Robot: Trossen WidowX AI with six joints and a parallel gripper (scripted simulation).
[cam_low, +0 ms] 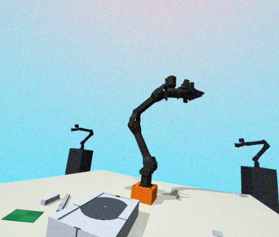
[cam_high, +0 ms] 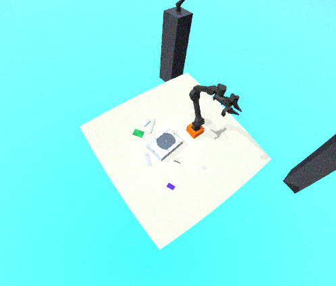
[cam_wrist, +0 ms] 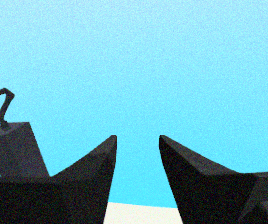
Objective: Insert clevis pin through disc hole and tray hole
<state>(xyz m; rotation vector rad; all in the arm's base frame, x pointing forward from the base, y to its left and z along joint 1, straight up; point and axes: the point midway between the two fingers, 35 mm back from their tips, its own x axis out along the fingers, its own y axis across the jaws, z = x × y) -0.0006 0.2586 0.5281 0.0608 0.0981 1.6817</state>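
My gripper tip is now 33 cm short of the dark clevis pin, 18 cm to the left of it and 59 cm above it. The rest, counted from my gripper tip: steel tray (31 cm ahead, 36 cm to the right, 56 cm below); then dark aluminium disc (29 cm ahead, 36 cm to the right, 54 cm below); then pale tile (19 cm ahead, 1 cm to the left, 60 cm below).
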